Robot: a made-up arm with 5 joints.
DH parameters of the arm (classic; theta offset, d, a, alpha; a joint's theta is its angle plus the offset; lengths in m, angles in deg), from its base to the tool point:
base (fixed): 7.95 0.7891 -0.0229 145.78
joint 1: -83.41 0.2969 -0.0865 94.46
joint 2: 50.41 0 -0.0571 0
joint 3: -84.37 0.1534 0.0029 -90
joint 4: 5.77 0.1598 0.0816 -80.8
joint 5: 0 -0.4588 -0.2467 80.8
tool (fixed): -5.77 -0.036 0 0
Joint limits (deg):
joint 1: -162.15..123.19
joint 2: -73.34..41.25
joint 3: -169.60..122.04
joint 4: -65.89..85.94
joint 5: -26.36..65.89
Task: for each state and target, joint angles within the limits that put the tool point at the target. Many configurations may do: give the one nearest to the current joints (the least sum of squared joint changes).
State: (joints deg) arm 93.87 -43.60 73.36 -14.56 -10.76
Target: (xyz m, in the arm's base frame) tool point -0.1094 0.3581 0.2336
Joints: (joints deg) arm 85.91 -41.20 81.43 22.74 -11.44
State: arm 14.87 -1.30 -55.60 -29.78 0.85
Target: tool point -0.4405 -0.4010 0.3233
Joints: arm -5.46 -4.59 -66.22 -38.41 -10.31
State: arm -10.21 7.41 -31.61 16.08 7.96
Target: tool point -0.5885 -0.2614 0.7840
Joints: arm -18.57 -0.96 -42.19 28.53 7.22
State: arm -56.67 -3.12 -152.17 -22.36 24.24
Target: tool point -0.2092 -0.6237 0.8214
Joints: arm -84.44 16.65 -128.34 -21.11 3.57
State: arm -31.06 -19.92 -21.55 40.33 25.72
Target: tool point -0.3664 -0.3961 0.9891
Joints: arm -57.11 -19.97 -14.20 44.86 12.08
